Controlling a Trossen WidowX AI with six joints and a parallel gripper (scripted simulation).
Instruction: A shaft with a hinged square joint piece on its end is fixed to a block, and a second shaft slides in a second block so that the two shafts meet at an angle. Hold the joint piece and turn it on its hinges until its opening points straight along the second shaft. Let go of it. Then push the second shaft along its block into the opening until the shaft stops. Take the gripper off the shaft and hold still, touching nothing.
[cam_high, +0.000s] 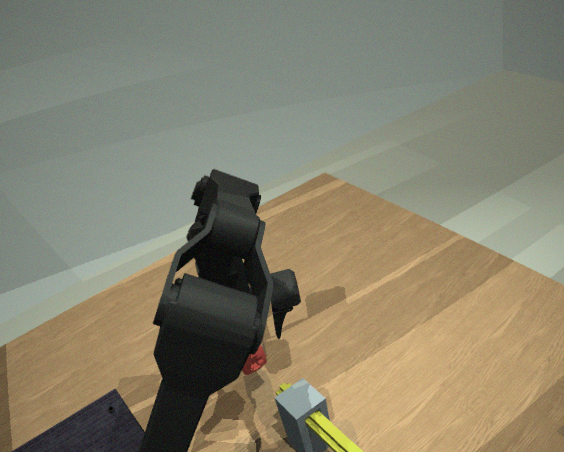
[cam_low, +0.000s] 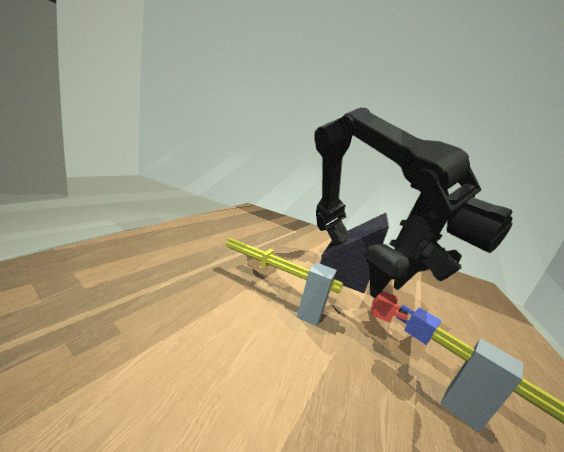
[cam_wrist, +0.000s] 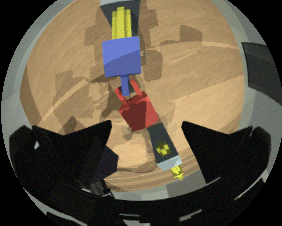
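Right now the red square joint piece is 1 cm behind my gripper tip, 1 cm to the left of it and 3 cm below it.
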